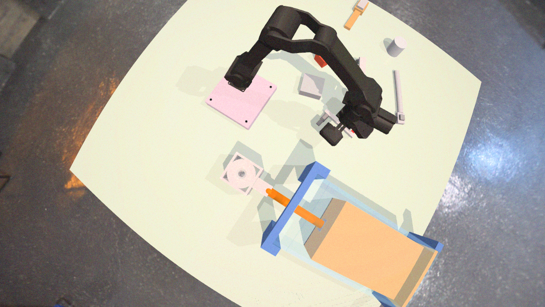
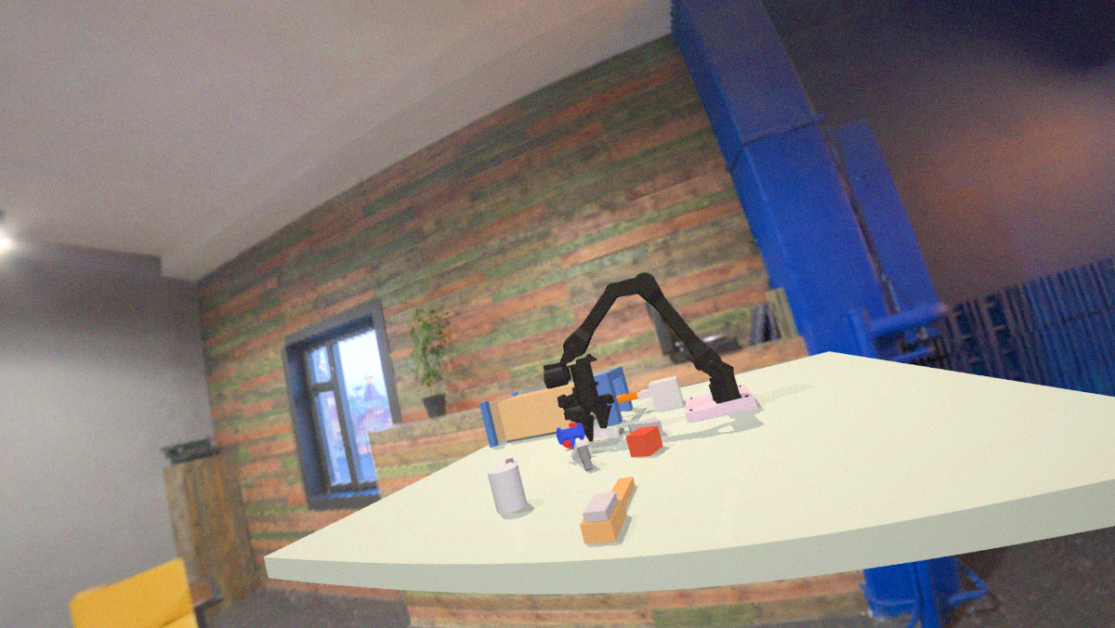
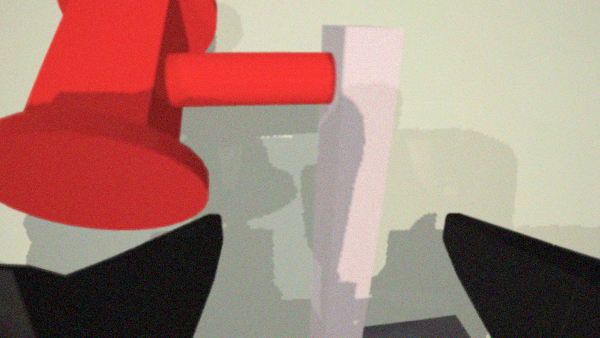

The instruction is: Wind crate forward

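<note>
My gripper tip is 10 mm below the crank handle with red knob and 10 mm short of it. The rest, counted from my gripper tip: grey block: 140 mm behind, 60 mm to the left, 10 mm above; then blue spool: 150 mm to the left, 40 mm above, 20 mm ahead; then blue-knobbed handle: 190 mm to the left, 20 mm above, 10 mm behind.
</note>
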